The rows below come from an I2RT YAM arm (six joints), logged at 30 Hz.
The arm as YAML. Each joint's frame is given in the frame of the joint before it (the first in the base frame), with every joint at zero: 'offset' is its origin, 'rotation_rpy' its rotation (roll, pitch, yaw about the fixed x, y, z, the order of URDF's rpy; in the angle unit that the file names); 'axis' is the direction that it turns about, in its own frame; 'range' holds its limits. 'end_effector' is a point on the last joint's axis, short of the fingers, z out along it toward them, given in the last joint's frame.
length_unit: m
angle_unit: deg
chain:
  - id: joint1
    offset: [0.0, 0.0, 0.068]
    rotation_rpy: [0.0, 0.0, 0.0]
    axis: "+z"
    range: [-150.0, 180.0]
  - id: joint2
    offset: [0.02, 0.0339, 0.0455]
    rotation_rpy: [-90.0, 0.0, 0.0]
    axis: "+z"
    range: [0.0, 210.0]
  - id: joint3
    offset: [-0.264, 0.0, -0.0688]
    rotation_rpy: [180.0, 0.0, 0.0]
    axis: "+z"
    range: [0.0, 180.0]
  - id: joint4
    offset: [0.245, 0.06, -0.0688]
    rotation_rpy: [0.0, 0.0, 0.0]
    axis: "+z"
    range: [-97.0, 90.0]
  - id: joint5
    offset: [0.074, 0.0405, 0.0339]
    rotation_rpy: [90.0, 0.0, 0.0]
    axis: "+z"
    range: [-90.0, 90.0]
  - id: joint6
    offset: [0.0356, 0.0, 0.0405]
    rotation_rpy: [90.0, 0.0, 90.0]
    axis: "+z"
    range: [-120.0, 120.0]
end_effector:
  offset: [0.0, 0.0, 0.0]
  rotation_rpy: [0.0, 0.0, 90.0]
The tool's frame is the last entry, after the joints.
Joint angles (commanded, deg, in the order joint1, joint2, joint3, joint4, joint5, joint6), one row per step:
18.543, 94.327, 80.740, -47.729, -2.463, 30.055
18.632, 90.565, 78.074, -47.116, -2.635, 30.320
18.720, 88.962, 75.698, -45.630, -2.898, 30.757
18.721, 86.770, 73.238, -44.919, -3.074, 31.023
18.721, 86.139, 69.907, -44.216, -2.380, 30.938
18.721, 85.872, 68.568, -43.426, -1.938, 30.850
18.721, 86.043, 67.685, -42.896, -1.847, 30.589
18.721, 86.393, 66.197, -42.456, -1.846, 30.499
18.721, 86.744, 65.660, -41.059, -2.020, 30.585
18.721, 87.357, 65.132, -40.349, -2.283, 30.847
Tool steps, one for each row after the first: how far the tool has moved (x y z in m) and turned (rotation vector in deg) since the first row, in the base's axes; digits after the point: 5 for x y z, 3 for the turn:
-0.01398, -0.00404, 0.00718, 0.807, -1.519, -0.057
-0.02004, -0.00538, 0.00445, 1.452, -2.032, -0.214
-0.02894, -0.00828, 0.00334, 1.861, -2.347, -0.352
-0.03488, -0.01074, -0.01068, 0.603, -0.673, -0.633
-0.03663, -0.01163, -0.01575, 0.107, -0.550, -0.771
-0.03701, -0.01181, -0.02081, -0.256, -0.130, -0.586
-0.03845, -0.01230, -0.03002, -0.751, 1.174, -0.504
-0.03659, -0.01156, -0.03335, -0.403, 0.759, -0.498
-0.03531, -0.01095, -0.03856, -0.210, 1.291, -0.605

